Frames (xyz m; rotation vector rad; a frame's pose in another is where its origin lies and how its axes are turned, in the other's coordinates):
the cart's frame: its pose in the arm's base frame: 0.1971 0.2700 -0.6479 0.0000 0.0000 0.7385
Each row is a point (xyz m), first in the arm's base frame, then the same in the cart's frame.
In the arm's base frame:
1: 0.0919 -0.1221 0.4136
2: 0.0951 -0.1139 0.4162
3: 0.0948 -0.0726 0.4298
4: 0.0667 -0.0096 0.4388
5: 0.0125 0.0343 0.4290
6: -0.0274 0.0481 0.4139
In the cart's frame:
1: -0.3417 -0.2191 1.0615
2: -0.3339 -0.2152 1.0641
3: -0.3063 -0.1845 1.0777
4: -0.2846 -0.1190 1.0867
5: -0.2952 -0.0500 1.0769
6: -0.3154 -0.0130 1.0618

